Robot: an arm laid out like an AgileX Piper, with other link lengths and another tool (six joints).
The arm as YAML. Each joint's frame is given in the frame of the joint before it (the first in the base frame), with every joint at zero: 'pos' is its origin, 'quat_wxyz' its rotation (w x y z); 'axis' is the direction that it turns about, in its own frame. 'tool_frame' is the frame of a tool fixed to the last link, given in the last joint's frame.
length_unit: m
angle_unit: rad
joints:
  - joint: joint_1
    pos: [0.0, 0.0, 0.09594]
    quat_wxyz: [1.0, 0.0, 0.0, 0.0]
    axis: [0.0, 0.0, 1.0]
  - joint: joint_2
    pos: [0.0, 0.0, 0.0]
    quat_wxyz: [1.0, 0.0, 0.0, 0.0]
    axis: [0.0, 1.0, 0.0]
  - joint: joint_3
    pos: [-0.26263, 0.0, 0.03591]
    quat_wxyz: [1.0, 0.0, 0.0, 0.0]
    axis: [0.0, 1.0, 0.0]
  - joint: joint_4
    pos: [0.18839, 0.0, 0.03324]
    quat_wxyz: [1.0, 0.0, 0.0, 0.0]
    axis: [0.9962, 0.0, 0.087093]
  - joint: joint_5
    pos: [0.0, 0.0, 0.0]
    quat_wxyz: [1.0, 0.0, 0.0, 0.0]
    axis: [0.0, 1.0, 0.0]
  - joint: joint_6
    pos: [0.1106, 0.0, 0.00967]
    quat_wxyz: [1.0, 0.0, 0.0, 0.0]
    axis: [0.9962, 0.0, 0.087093]
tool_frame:
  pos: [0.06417, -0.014, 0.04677]
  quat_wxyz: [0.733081, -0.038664, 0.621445, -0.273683]
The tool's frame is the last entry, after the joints.
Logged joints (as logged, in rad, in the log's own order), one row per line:
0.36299, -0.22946, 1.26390, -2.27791, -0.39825, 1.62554
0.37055, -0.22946, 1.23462, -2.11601, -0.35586, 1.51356
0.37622, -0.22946, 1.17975, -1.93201, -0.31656, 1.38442
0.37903, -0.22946, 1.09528, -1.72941, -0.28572, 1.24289
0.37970, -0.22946, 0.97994, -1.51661, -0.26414, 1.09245
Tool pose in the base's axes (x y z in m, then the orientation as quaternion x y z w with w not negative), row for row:
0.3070, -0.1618, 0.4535, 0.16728, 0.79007, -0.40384, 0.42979
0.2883, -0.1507, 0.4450, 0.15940, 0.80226, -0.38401, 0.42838
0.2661, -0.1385, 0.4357, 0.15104, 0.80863, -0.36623, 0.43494
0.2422, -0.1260, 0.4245, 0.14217, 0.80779, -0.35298, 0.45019
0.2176, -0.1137, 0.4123, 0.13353, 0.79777, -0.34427, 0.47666
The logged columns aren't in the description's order. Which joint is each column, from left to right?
Columns, left to right: joint_6, joint_1, joint_5, joint_3, joint_4, joint_2.
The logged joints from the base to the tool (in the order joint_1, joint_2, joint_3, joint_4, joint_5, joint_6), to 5 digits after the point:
-0.22946, 1.62554, -2.27791, -0.39825, 1.26390, 0.36299
-0.22946, 1.51356, -2.11601, -0.35586, 1.23462, 0.37055
-0.22946, 1.38442, -1.93201, -0.31656, 1.17975, 0.37622
-0.22946, 1.24289, -1.72941, -0.28572, 1.09528, 0.37903
-0.22946, 1.09245, -1.51661, -0.26414, 0.97994, 0.37970

